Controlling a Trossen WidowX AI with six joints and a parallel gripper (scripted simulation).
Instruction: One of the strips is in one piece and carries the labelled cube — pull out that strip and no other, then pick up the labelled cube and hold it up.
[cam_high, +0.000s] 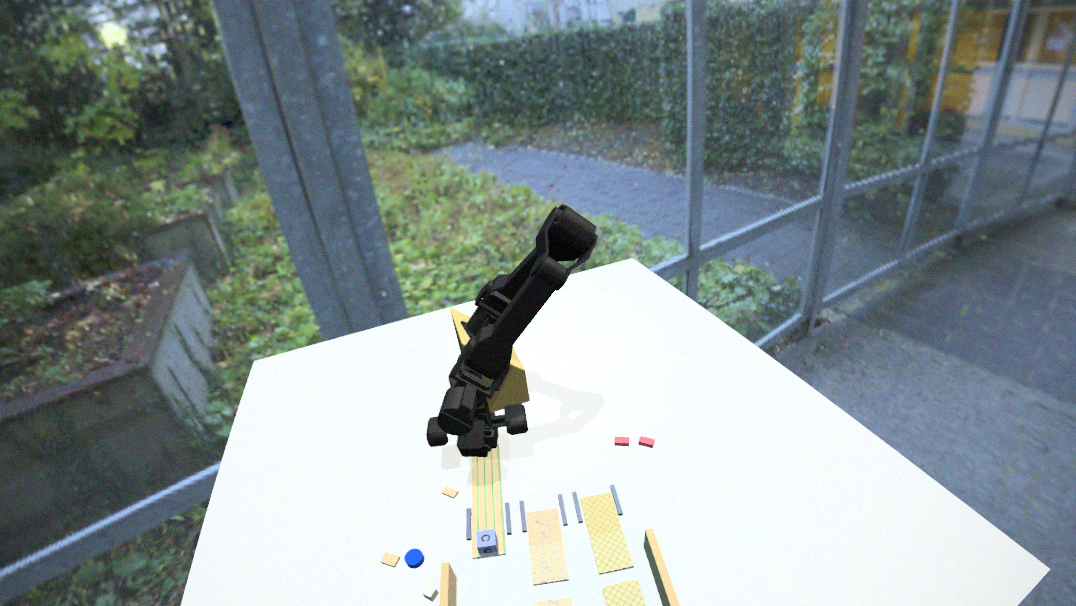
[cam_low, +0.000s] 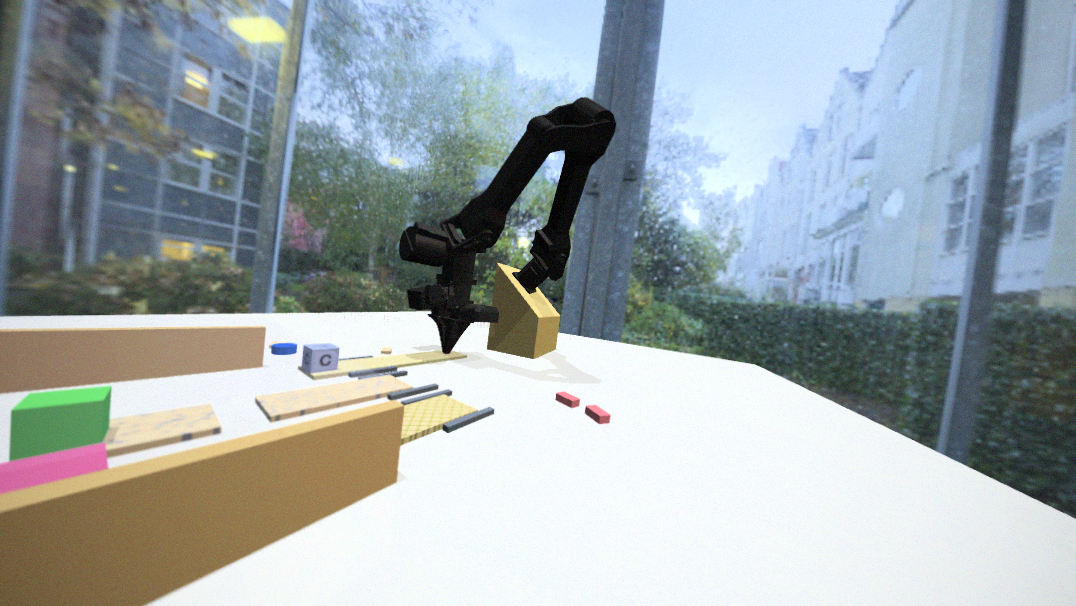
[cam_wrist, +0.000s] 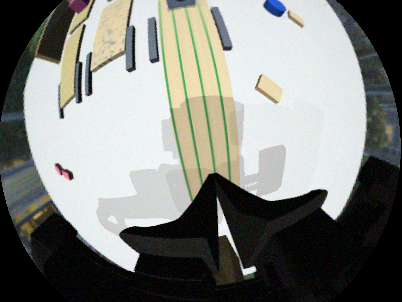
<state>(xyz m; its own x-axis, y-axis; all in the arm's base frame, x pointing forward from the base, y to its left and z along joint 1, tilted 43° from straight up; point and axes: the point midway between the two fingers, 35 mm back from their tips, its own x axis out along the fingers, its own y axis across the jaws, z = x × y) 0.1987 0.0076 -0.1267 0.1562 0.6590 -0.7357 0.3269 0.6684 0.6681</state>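
Right now the grey cube marked c is 190 mm ahead of my gripper tip, 70 mm to the right of it and 20 mm above it. The rest, counted from my gripper tip: blue disc: 190 mm to the right, 150 mm ahead.
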